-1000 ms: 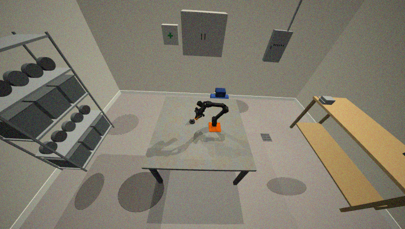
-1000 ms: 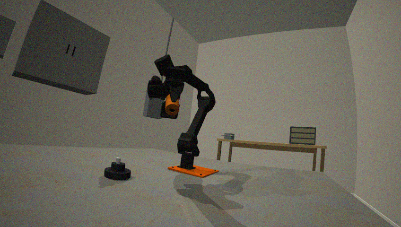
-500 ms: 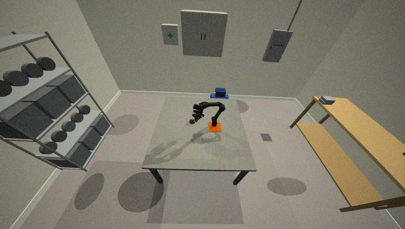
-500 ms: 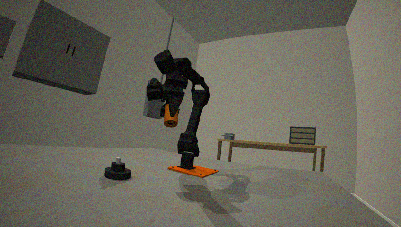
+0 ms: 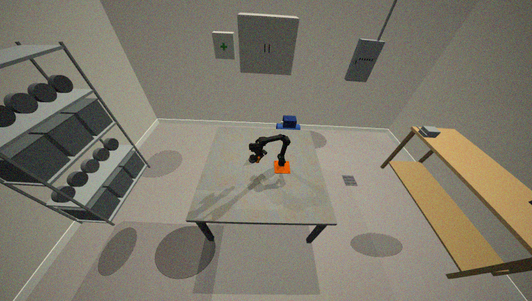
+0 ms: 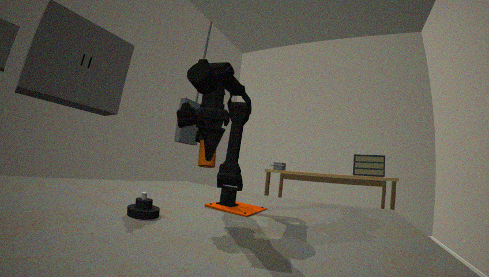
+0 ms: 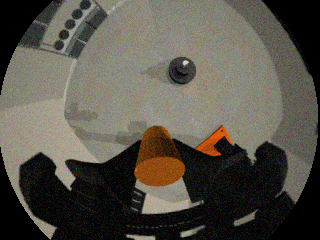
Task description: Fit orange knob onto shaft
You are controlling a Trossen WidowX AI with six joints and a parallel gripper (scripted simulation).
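My gripper tip is now 15 cm to the left of the round pedestal, 13 cm above it and 5 cm short of it. Round my gripper tip: orange knob (3 cm above, 1 cm to the right).
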